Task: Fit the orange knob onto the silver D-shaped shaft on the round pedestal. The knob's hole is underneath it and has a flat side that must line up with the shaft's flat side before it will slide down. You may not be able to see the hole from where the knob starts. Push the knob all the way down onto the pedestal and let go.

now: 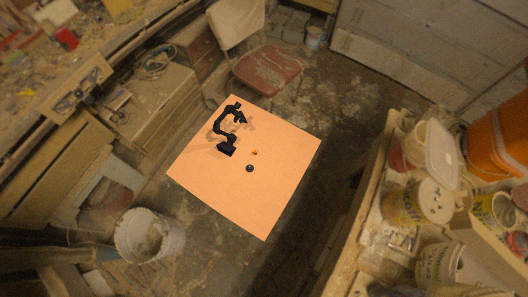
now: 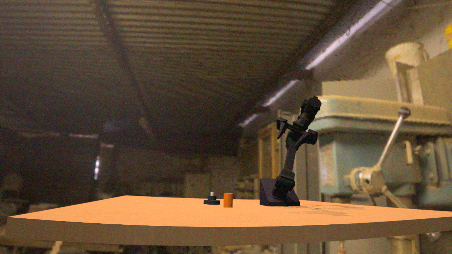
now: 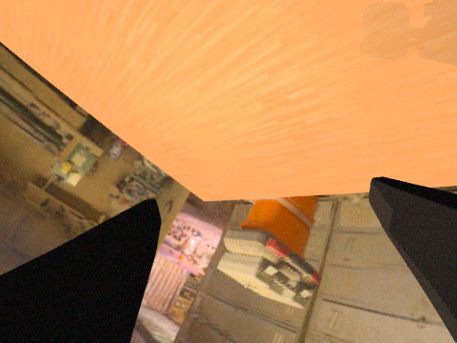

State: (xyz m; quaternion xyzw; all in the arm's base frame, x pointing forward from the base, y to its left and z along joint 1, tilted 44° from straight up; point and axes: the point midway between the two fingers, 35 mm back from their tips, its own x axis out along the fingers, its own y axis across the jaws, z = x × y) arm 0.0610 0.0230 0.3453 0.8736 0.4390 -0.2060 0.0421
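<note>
My gripper tip is now 230 mm above the orange knob, 220 mm short of it and 130 mm to the left of it. From my gripper tip the other things lie so: round pedestal: 310 mm to the right, 290 mm ahead, 240 mm below.
</note>
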